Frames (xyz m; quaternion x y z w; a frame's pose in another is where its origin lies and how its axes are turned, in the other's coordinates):
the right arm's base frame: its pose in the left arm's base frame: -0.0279 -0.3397 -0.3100 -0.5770 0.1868 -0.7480 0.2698
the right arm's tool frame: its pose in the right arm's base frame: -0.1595 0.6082 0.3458 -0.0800 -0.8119 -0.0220 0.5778
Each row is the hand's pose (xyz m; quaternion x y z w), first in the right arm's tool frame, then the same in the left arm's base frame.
Working: the right arm's tool frame: its pose in the left arm's base frame: 0.4499 -0.7071 -0.6994 -0.9664 -0.0640 0.0453 0.2449

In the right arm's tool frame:
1: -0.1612 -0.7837 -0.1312 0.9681 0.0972 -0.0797 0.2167
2: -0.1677 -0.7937 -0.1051 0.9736 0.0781 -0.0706 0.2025
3: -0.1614 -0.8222 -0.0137 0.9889 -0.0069 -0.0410 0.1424
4: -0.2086 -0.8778 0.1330 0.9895 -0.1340 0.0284 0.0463
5: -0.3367 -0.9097 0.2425 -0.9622 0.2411 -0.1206 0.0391
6: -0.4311 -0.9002 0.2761 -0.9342 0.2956 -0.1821 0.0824
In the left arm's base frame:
1: 0.2267 -0.1087 -0.1999 0.0284 -0.0232 -0.0417 0.9985
2: 0.2162 -0.0888 -0.2176 0.0438 -0.0180 -0.0213 0.9987
3: 0.2087 -0.0203 -0.2844 0.1075 -0.0056 0.0663 0.9920
4: 0.1390 0.0899 -0.3836 0.2019 0.0365 0.2018 0.9577
5: -0.0038 0.1503 -0.4570 0.2767 0.1036 0.3223 0.8994
6: -0.1001 0.1439 -0.4857 0.3102 0.1511 0.3863 0.8554

